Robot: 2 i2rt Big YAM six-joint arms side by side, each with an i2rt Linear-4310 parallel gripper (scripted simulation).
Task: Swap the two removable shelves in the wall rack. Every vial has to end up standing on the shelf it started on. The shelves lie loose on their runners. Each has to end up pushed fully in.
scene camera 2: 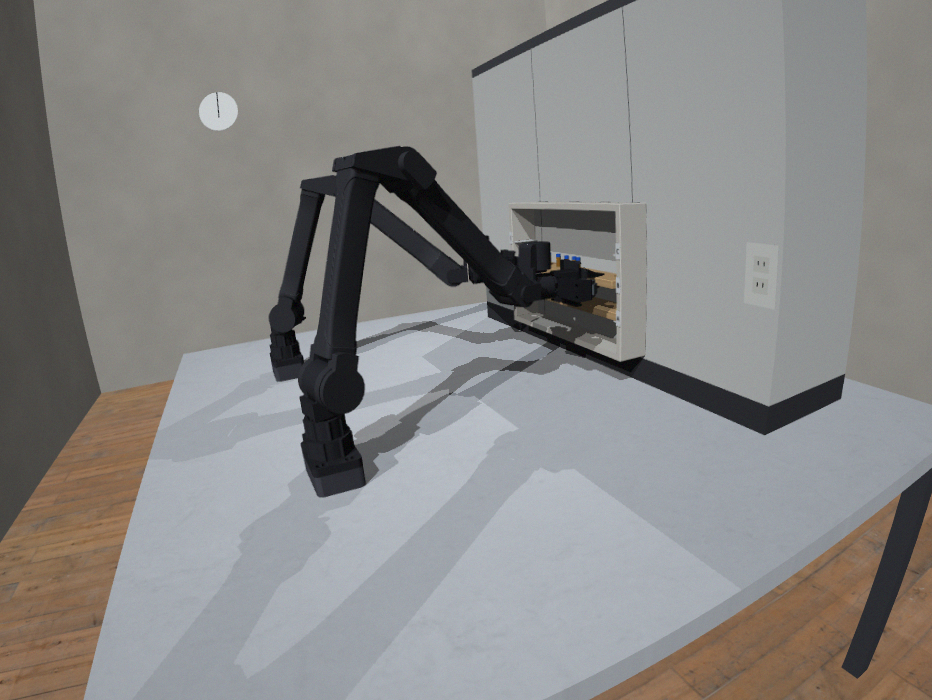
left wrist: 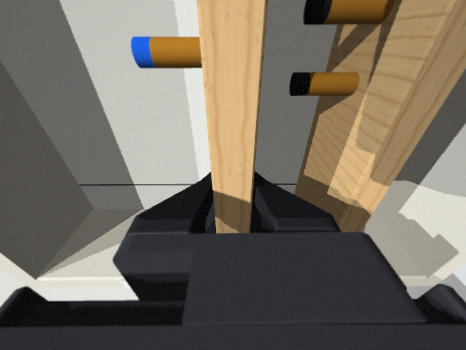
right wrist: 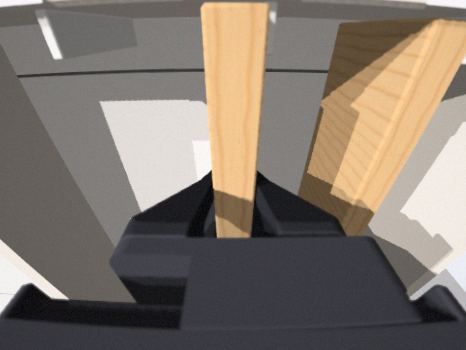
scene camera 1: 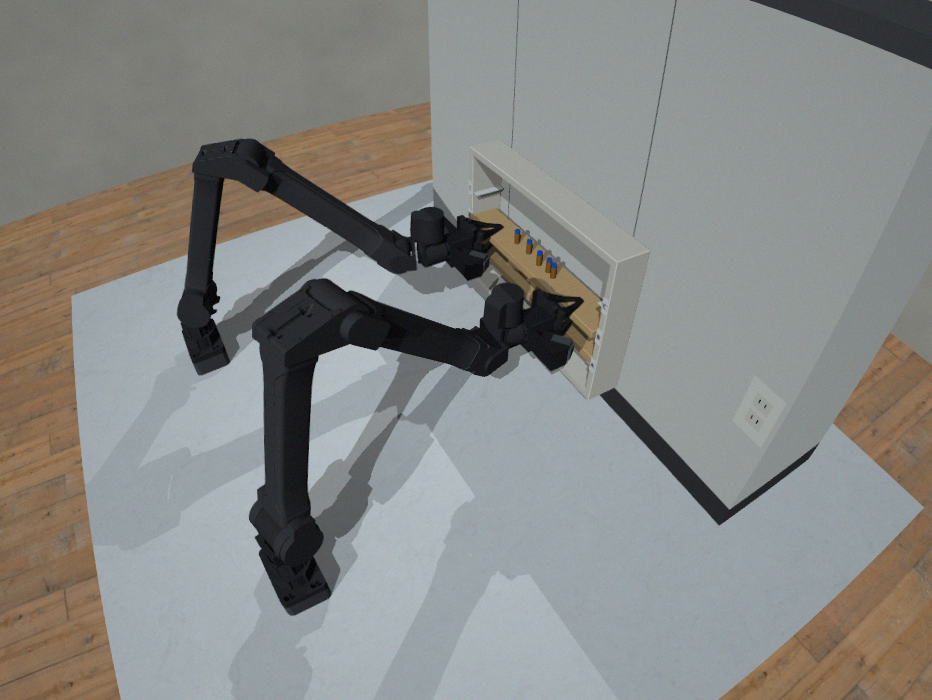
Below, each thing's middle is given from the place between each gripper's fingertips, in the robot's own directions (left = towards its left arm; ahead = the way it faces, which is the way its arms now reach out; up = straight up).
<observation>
Right now my right hand (scene camera 1: 581,303) is 150 mm to the right of the wall rack (scene camera 1: 627,257) and 20 mm short of it.
The wall rack lies 1 cm ahead of my left hand (scene camera 1: 502,229) and 15 cm to the right of it.
</observation>
